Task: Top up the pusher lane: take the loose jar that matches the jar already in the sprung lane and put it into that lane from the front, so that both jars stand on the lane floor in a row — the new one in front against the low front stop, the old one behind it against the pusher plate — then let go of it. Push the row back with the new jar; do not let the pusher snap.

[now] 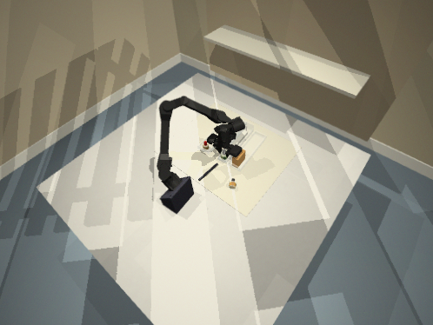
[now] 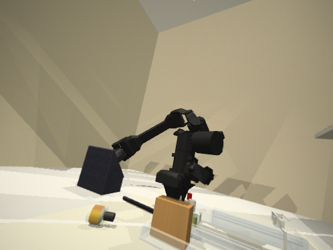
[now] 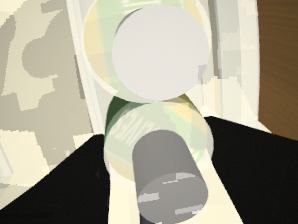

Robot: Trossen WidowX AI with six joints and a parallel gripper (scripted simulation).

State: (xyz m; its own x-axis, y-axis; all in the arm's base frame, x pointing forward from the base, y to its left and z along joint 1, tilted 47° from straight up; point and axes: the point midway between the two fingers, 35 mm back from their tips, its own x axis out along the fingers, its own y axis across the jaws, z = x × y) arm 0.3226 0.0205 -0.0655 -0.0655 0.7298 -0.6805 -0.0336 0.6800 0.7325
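My gripper tip is 8 cm to the left of the brown block, 2 cm short of it and 1 cm below it. Round my gripper tip: black rod 12 cm behind, 2 cm below, 1 cm to the left.
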